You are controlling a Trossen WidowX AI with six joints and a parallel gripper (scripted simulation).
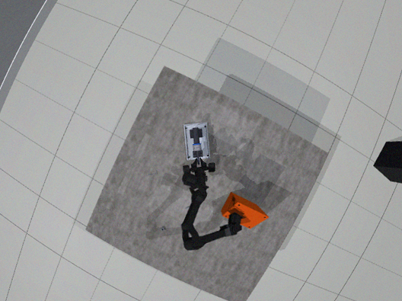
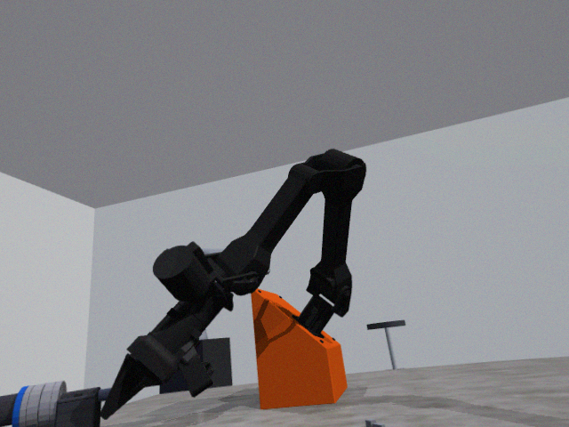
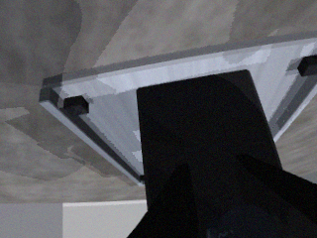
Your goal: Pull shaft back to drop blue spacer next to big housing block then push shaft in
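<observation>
The thin shaft is 3 cm ahead of my gripper tip, 3 cm to the right of it and 2 cm above it. Round my gripper tip: blue spacer (6 cm ahead, 7 cm to the right, 2 cm above); then silver ring (4 cm ahead, 5 cm to the right, 2 cm above).
</observation>
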